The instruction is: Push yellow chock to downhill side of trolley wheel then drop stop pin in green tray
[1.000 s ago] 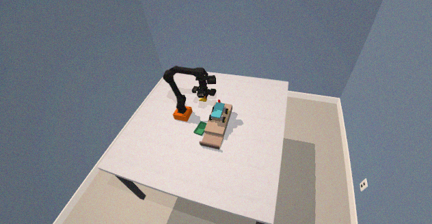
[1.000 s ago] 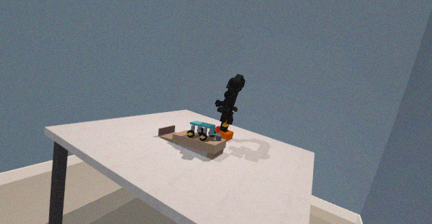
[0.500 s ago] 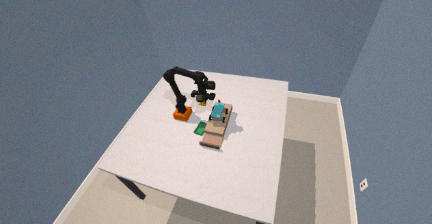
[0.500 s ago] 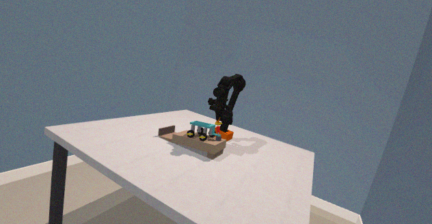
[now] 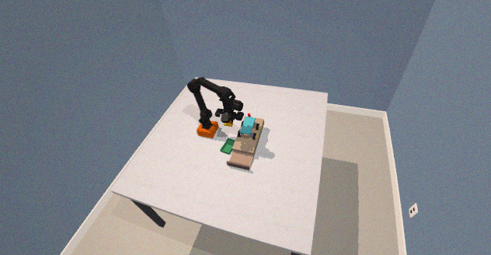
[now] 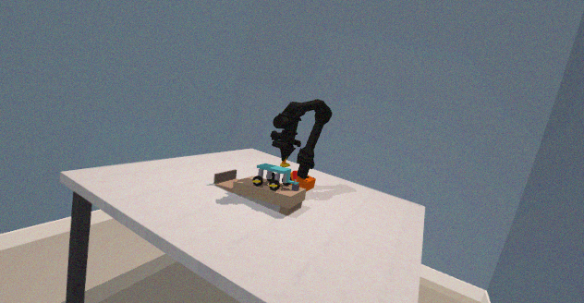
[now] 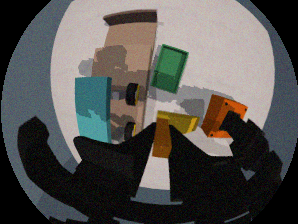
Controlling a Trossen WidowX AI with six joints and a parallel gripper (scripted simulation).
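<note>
Now: gripper tip 13 cm to the right of the red-headed stop pin, 9 cm short of it and 4 cm above it. Round my gripper tip: ramp (12 cm below, 11 cm ahead, 3 cm to the left); then yellow chock (2 cm behind, 1 cm below); then teal trolley (11 cm ahead, 6 cm below, 3 cm to the left).
</note>
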